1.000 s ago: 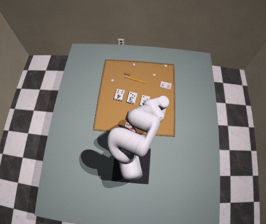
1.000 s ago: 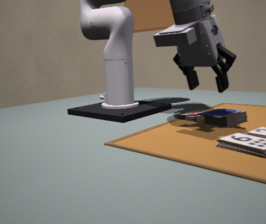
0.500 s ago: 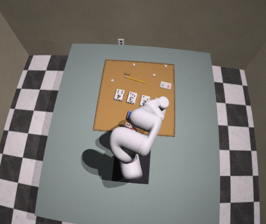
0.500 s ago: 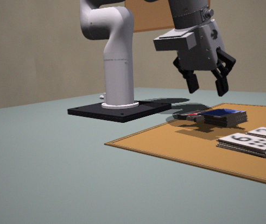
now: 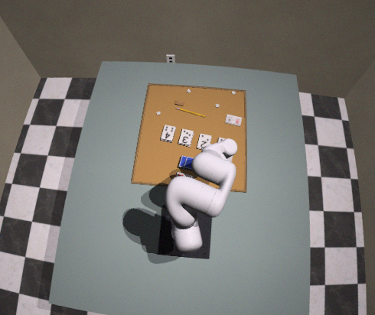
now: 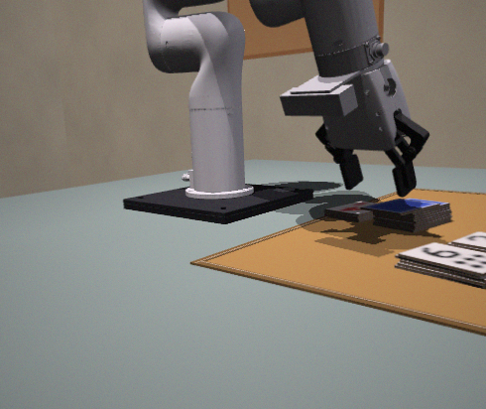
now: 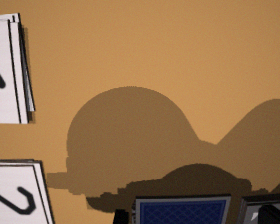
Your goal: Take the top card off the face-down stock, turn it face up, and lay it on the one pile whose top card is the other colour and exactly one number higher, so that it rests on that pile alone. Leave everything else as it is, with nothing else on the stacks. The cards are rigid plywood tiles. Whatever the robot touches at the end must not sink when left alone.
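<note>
My gripper is now 5 cm to the right of the red 2 card, 4 cm above it and 1 cm short of it. Round my hand: black 6 card (13 cm ahead, 10 cm to the right, 6 cm below); brown mat (21 cm ahead, 8 cm below, 6 cm to the left); red 4 card (9 cm to the left, 7 cm behind, 6 cm below).
</note>
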